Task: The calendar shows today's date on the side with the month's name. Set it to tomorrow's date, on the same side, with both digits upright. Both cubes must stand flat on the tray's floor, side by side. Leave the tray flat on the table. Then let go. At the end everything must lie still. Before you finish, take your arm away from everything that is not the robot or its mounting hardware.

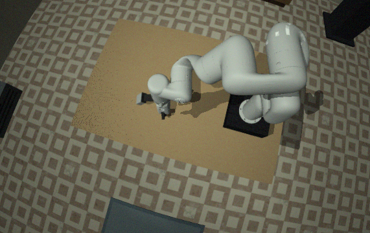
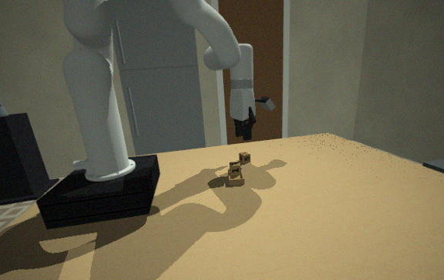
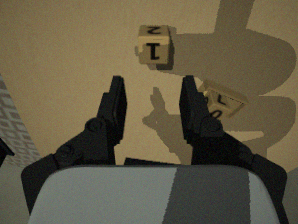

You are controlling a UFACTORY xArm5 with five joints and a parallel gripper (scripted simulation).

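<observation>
My hand is 90 mm above the wooden date cube. Also, from my hand: wooden calendar tray 70 mm behind, 110 mm to the right, 100 mm below.
</observation>
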